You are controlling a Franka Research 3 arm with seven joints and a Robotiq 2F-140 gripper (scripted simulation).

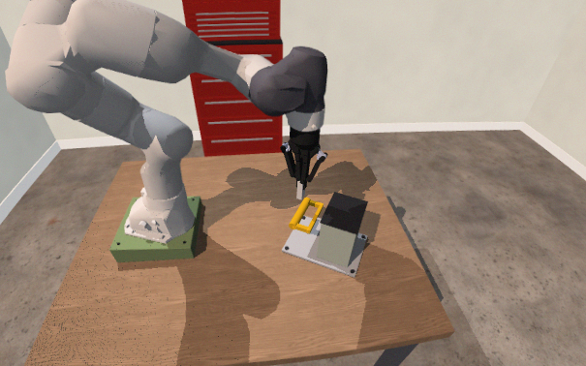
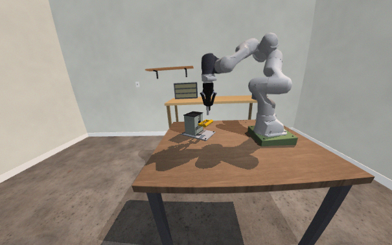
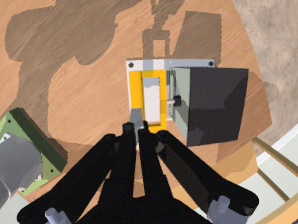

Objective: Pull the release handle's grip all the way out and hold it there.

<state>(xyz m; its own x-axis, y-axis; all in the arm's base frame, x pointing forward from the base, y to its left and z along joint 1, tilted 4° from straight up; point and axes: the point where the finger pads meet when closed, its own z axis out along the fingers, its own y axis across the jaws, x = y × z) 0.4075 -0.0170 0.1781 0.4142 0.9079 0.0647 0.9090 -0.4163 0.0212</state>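
Right now the light grey baseplate is 20 cm below my hand, 9 cm ahead of it and 4 cm to the right of it.
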